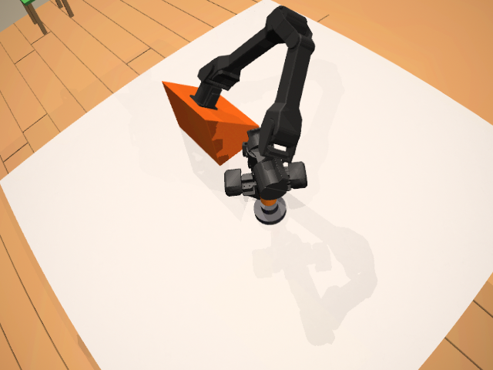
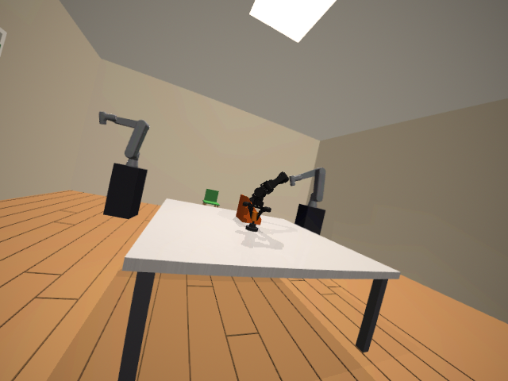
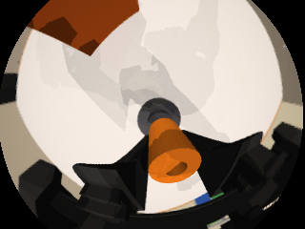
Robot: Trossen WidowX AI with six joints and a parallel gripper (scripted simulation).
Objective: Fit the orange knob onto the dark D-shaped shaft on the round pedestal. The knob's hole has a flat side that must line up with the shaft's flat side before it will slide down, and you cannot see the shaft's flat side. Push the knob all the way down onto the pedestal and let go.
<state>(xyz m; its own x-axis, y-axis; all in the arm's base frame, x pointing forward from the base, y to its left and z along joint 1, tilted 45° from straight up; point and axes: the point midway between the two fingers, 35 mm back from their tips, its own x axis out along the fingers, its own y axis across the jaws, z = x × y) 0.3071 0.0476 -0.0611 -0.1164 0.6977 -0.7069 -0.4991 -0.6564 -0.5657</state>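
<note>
The orange knob is 20 mm above my gripper tip. Also, from my gripper tip: round pedestal 40 mm below.
</note>
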